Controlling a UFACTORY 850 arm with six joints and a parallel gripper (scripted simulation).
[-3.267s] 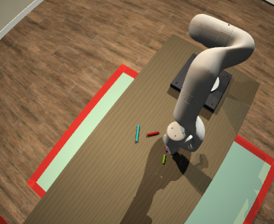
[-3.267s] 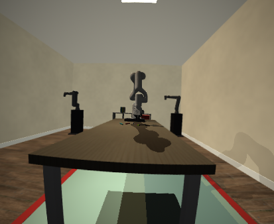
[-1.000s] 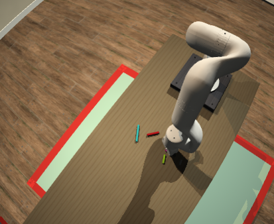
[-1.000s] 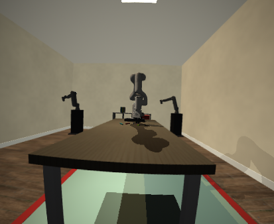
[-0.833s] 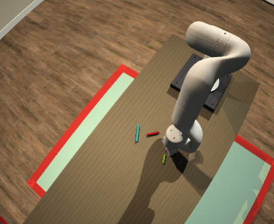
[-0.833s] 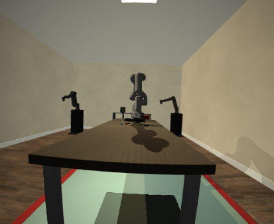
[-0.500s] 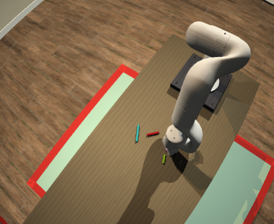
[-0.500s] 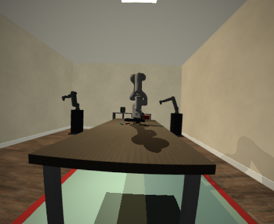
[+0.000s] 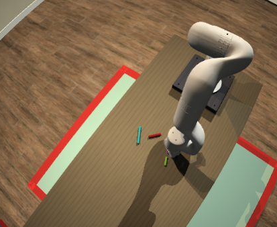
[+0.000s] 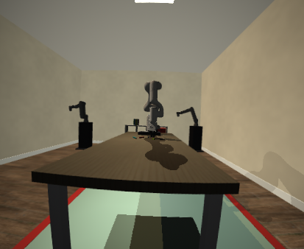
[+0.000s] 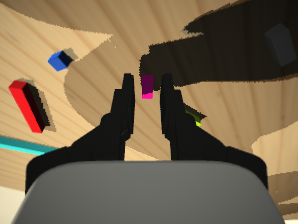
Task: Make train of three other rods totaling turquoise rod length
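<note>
My gripper is now 10 mm short of the magenta rod and 30 mm above it. Also, from my hand: grey rod 40 mm ahead, 100 mm to the left, 30 mm below; blue rod 60 mm behind, 40 mm to the right, 30 mm below; lime rod 60 mm ahead, 30 mm below.
</note>
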